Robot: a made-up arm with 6 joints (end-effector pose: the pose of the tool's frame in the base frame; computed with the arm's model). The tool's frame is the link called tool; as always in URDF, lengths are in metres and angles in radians. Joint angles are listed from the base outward.
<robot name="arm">
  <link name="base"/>
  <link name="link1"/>
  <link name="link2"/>
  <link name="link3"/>
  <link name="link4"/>
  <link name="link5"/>
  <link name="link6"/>
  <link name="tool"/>
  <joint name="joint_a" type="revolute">
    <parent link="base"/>
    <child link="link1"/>
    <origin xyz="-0.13 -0.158 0.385" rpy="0 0 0"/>
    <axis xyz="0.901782 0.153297 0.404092"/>
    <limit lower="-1.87" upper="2.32" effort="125" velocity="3"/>
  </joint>
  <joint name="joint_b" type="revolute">
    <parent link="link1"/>
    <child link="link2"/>
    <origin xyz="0.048 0.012 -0.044" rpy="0 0 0"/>
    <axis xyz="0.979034 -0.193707 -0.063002"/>
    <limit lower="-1.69" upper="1.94" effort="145" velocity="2.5"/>
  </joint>
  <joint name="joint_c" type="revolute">
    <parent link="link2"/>
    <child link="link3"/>
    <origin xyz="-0.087 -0.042 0.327" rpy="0 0 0"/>
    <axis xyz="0 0 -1"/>
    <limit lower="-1.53" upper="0.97" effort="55" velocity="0.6"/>
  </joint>
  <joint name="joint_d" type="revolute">
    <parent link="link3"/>
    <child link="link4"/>
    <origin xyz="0.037 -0.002 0.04" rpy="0 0 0"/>
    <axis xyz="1 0 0"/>
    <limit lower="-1.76" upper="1.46" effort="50" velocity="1.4"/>
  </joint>
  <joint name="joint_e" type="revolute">
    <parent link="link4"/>
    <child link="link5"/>
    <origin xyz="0.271 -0.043 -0.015" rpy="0 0 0"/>
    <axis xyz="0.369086 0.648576 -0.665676"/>
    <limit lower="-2.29" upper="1.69" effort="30" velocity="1.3"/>
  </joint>
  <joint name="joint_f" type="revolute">
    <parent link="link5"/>
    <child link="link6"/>
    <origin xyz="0.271 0.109 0.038" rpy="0 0 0"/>
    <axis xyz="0 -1 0"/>
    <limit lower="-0.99" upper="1.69" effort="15" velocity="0.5"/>
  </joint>
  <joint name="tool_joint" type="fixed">
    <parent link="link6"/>
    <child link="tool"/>
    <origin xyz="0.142 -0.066 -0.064" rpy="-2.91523 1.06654 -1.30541"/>
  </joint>
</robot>
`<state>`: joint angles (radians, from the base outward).
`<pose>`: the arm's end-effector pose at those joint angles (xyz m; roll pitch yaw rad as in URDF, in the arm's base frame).
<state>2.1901 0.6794 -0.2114 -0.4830 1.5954 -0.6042</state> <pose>0.0780 0.2157 0.3708 -0.6123 -0.0748 -2.3291</pose>
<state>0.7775 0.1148 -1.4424 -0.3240 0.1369 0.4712</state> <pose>-0.1143 0.0913 1.1159 -1.7814 0.1760 1.0247</pose>
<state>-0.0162 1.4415 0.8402 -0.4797 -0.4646 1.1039</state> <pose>0.2959 -0.7859 0.1387 -1.1241 0.7944 -0.6206</pose>
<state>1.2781 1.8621 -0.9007 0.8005 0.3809 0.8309</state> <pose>0.4121 -0.4882 0.1382 2.0679 -1.1379 -0.5348</pose>
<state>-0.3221 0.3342 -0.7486 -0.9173 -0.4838 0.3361</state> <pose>0.2257 0.3291 0.7228 -3.0513 -0.1317 -0.0953</pose>
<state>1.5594 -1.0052 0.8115 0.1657 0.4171 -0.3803</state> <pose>0.5195 -0.2784 0.3979 1.1943 0.7991 2.8547</pose>
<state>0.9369 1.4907 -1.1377 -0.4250 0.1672 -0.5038</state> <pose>0.2531 -0.6013 0.5603 -0.9050 0.1371 1.2660</pose>
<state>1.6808 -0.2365 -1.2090 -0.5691 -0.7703 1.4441</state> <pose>-0.2272 -0.5406 0.9556 1.9717 -1.2648 -2.1648</pose>
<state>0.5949 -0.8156 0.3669 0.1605 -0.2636 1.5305</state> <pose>0.4830 0.0075 0.8837 -1.7735 -0.2580 -0.2917</pose>
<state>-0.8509 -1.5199 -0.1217 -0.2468 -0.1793 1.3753</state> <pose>0.6043 -0.1797 0.0113 2.1125 -0.1922 -0.2599</pose>
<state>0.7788 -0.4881 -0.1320 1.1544 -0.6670 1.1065</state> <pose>0.4749 -0.1313 0.9201 -0.5339 0.0625 0.3222</pose>
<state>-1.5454 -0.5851 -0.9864 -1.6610 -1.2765 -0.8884</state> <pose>0.2350 -0.3448 0.1292 0.0318 0.1844 0.3530</pose>
